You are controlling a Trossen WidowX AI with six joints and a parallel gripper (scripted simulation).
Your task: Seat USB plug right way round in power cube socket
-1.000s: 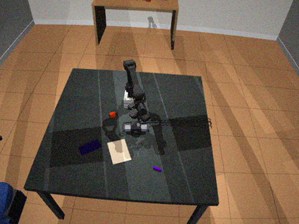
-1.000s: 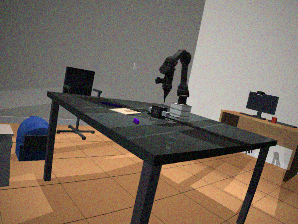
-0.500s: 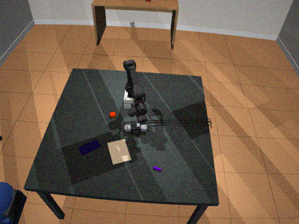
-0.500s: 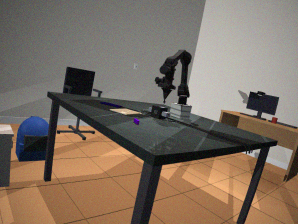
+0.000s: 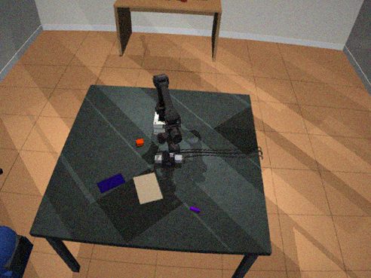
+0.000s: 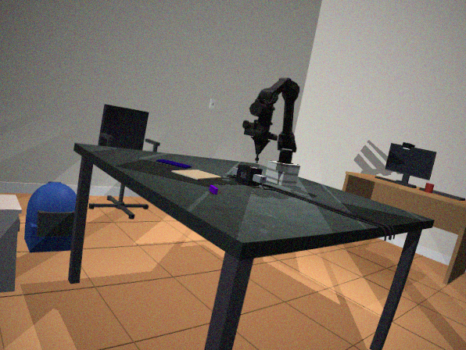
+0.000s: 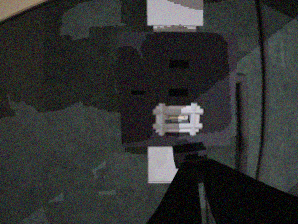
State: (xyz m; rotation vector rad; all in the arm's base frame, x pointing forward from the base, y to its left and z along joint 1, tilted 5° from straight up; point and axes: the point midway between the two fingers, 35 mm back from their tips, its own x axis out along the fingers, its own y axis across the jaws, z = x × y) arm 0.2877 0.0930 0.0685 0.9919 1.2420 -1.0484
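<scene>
My gripper tip is now 20 mm above the USB plug. Also, from my gripper tip: beige sheet: 200 mm ahead, 130 mm below, 120 mm to the right; then small purple piece: 320 mm ahead, 160 mm to the left, 130 mm below; then orange cube: 230 mm to the right, 130 mm behind, 120 mm below.
</scene>
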